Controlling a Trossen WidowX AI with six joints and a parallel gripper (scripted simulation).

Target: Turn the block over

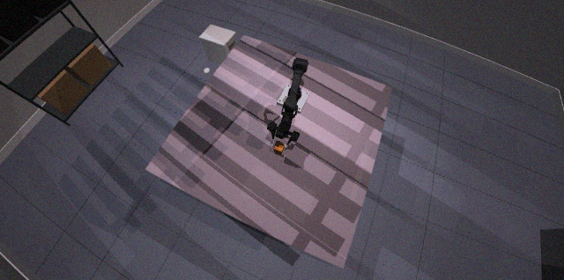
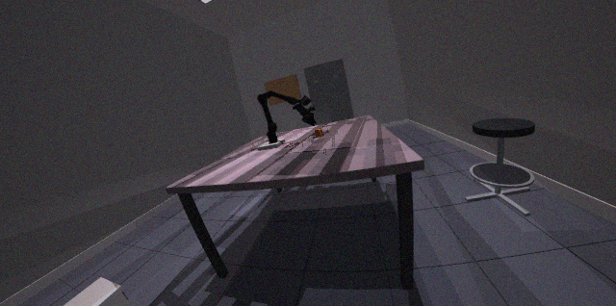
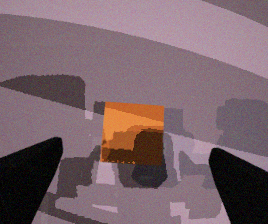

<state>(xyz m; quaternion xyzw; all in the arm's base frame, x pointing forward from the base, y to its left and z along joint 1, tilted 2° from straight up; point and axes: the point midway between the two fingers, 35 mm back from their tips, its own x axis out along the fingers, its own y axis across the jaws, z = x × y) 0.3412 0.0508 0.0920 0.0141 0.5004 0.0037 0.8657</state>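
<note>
My gripper tip is 70 mm above the block.
</note>
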